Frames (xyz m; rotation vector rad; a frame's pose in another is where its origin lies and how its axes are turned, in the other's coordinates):
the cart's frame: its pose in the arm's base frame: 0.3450 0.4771 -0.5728 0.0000 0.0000 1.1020
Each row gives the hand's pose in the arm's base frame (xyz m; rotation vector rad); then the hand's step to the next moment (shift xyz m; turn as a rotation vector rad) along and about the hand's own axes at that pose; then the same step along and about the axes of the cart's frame.
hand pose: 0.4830 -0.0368 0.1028 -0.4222 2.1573 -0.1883
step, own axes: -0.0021 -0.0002 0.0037 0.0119 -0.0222 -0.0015
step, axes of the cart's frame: 0.0025 -0.0034 -0.0005 -0.0235 -0.0091 -0.0018
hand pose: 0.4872 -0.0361 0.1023 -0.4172 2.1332 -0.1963
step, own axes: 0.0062 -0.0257 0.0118 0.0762 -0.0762 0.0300
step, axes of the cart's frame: -0.0176 -0.0226 -0.0038 -0.0867 -0.0464 -0.0533
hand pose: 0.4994 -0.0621 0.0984 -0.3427 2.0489 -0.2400
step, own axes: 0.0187 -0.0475 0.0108 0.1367 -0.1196 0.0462
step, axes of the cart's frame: -0.0423 -0.0300 -0.0058 -0.1451 -0.0678 -0.0973
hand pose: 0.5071 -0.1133 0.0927 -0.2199 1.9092 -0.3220
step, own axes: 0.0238 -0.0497 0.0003 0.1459 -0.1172 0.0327
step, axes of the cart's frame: -0.0521 -0.0172 -0.0049 -0.1514 -0.0532 -0.1017
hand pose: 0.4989 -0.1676 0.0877 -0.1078 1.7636 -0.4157
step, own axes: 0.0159 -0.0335 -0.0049 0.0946 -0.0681 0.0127
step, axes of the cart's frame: -0.0371 -0.0036 -0.0027 -0.0931 -0.0241 -0.0671
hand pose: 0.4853 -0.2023 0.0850 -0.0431 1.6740 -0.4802
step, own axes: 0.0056 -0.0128 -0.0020 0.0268 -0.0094 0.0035
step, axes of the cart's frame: -0.0141 -0.0004 -0.0008 -0.0173 -0.0048 -0.0223
